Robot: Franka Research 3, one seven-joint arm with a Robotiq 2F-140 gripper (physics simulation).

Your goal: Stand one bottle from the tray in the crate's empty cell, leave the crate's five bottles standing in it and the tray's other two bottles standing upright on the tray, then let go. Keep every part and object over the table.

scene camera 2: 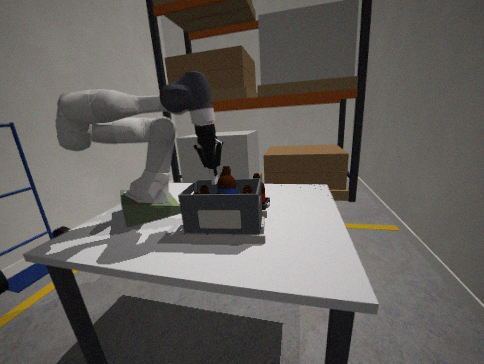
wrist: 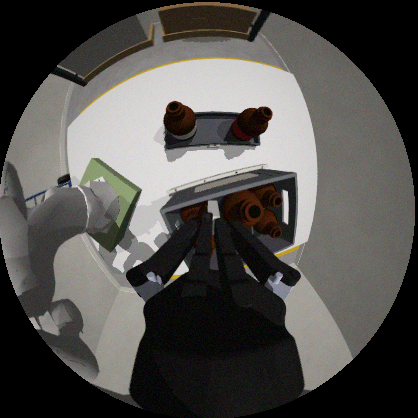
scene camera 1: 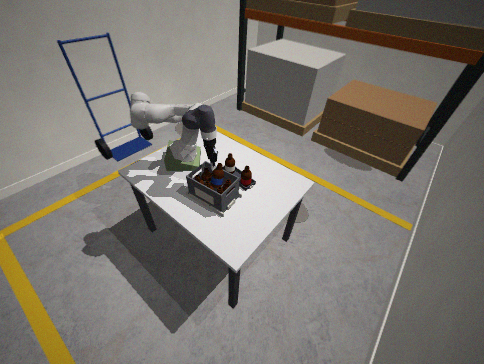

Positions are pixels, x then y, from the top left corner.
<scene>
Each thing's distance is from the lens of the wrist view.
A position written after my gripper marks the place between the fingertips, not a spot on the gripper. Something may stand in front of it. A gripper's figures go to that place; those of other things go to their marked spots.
my gripper (wrist: 211, 207): 0.21 m
blue-labelled bottle (wrist: 244, 206): 0.16 m
white-labelled bottle (wrist: 179, 120): 0.27 m
The marked spots on the white-labelled bottle and the blue-labelled bottle are 0.21 m apart.
</scene>
